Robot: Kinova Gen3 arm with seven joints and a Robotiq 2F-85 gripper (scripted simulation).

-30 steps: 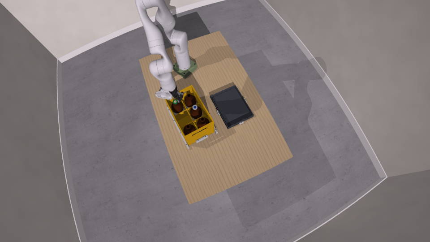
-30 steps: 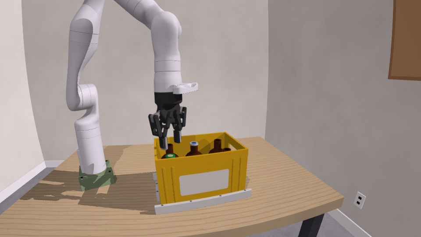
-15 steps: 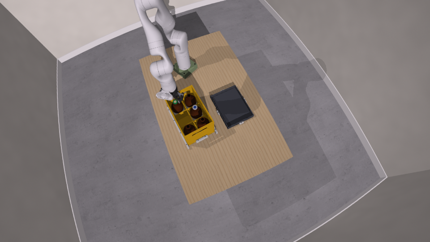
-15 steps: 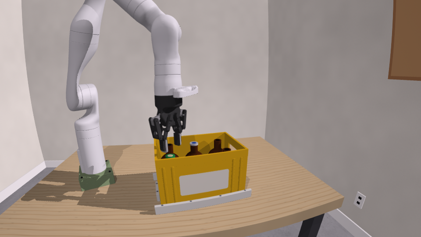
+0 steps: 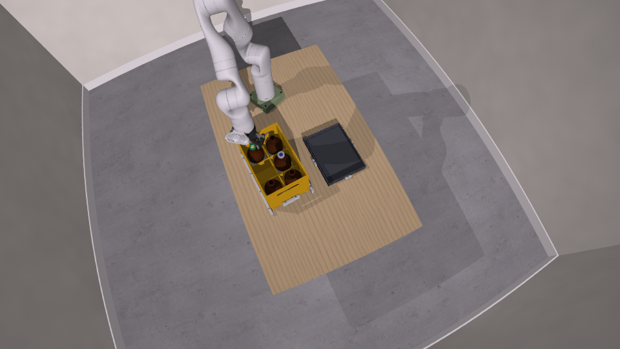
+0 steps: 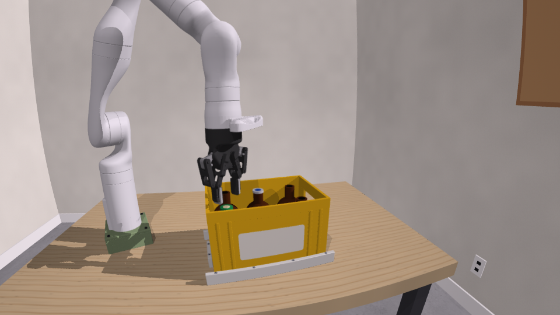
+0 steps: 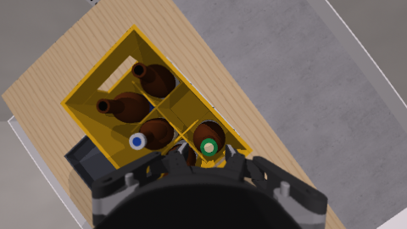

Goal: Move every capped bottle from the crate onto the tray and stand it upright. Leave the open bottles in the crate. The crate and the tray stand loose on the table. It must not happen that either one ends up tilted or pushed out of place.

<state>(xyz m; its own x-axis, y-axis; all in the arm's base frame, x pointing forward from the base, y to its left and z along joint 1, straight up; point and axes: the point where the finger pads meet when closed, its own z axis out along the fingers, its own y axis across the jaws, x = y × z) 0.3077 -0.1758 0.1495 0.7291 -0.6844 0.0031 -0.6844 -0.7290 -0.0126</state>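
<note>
Right now my hand is 90 mm short of the yellow crate, 40 mm to the right of it and 110 mm above it. Also, from my hand: dark tray 120 mm ahead, 320 mm to the left, 180 mm below; blue-capped brown bottle 80 mm ahead, 90 mm to the left, 110 mm below.
</note>
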